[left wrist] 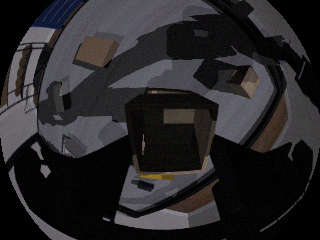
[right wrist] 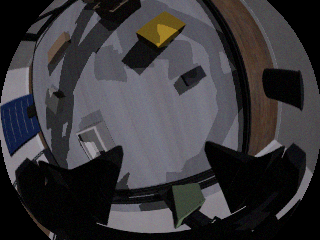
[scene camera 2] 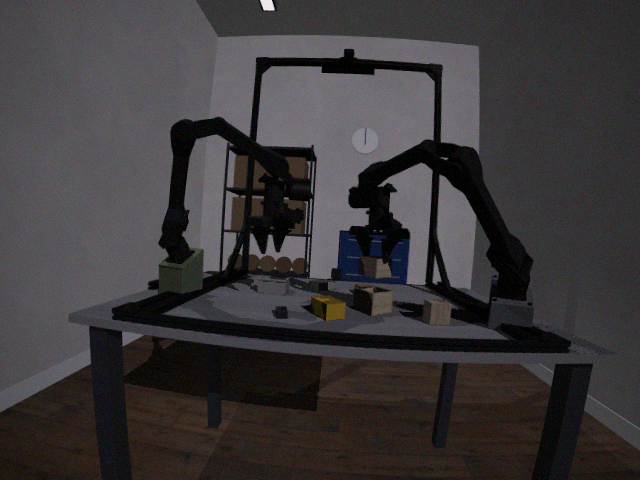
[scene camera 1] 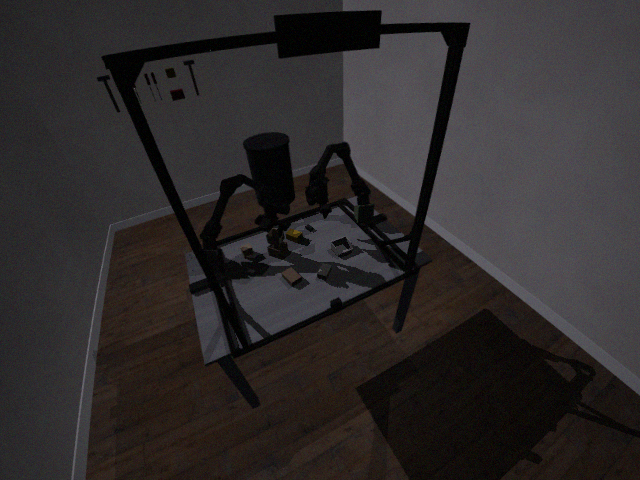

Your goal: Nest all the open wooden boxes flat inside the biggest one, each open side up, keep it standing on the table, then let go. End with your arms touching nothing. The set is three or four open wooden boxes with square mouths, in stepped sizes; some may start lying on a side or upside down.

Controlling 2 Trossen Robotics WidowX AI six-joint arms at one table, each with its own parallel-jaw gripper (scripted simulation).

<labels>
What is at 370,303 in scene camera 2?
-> A wooden box.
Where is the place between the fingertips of my right gripper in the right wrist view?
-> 164,148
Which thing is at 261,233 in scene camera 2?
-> My right gripper.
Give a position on a brown block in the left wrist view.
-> At 95,50
</labels>
